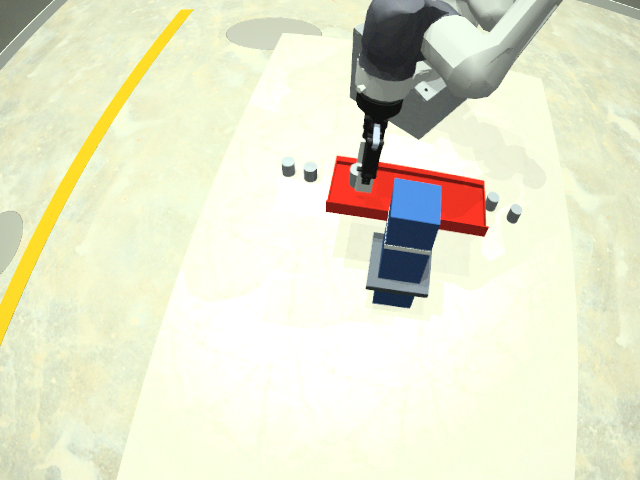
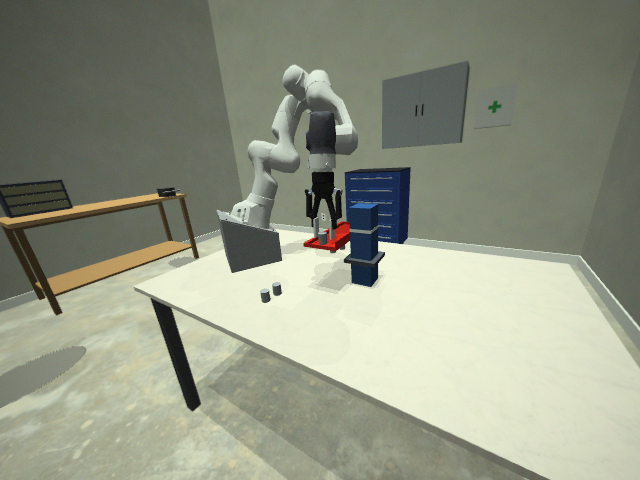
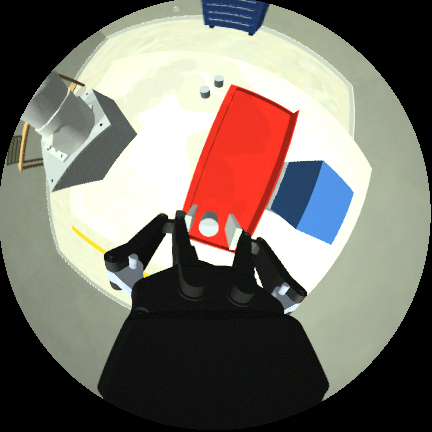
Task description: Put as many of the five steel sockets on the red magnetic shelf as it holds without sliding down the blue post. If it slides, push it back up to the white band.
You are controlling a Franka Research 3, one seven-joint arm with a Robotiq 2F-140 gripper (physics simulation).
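The red shelf (image 1: 460, 206) (image 2: 338, 238) (image 3: 245, 130) is beside the blue post (image 1: 416, 201) (image 2: 364, 245) (image 3: 327, 200), near the height of the white band (image 1: 408, 248) (image 2: 363, 230) and above the table. One steel socket (image 1: 354, 176) (image 2: 322, 238) (image 3: 209, 227) stands upright on the shelf's left end. My gripper (image 1: 363, 181) (image 2: 324, 231) (image 3: 210, 216) is open, with its fingertips on either side of that socket and gaps between. Two sockets (image 1: 288, 166) (image 1: 310, 172) (image 2: 265, 295) (image 2: 277, 288) stand on the table to the left, and two others (image 1: 492, 201) (image 1: 513, 213) (image 3: 205, 92) (image 3: 218, 81) to the right.
A grey collar (image 1: 372, 268) (image 2: 364, 260) surrounds the lower post. The robot's grey base block (image 1: 421, 116) (image 2: 252, 250) (image 3: 107, 150) is behind the shelf. The post stands close to the shelf's front side. A blue drawer cabinet (image 2: 395, 206) (image 3: 232, 15) stands beyond the table.
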